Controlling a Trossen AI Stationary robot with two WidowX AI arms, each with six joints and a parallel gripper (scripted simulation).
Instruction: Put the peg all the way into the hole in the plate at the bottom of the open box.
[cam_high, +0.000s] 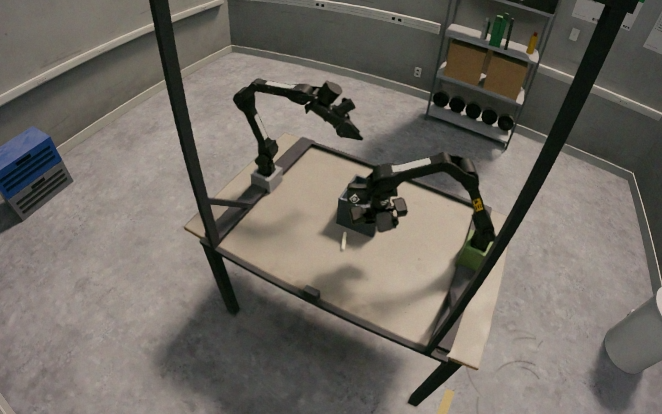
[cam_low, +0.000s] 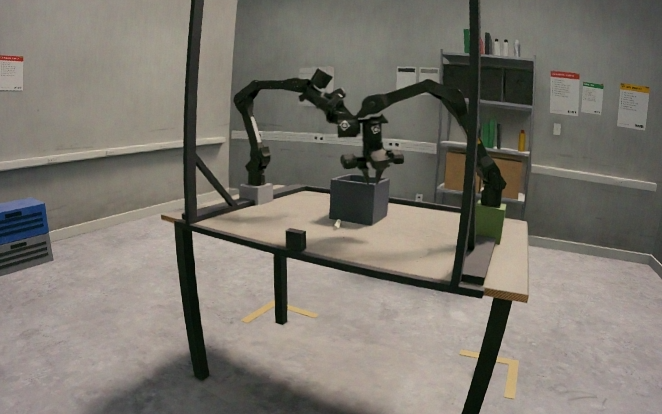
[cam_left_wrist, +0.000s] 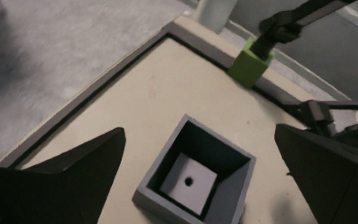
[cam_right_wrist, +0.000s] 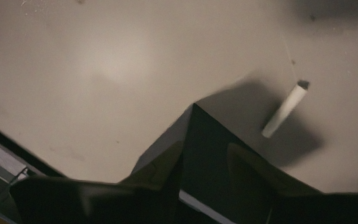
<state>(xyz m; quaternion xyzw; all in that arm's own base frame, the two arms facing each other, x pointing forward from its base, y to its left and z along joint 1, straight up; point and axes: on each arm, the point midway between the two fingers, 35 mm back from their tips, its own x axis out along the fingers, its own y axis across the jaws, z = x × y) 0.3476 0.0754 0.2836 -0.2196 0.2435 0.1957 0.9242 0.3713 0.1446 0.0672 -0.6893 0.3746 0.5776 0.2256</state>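
My right gripper is now 17 cm above the peg, 10 cm to the right of it and 1 cm past it.
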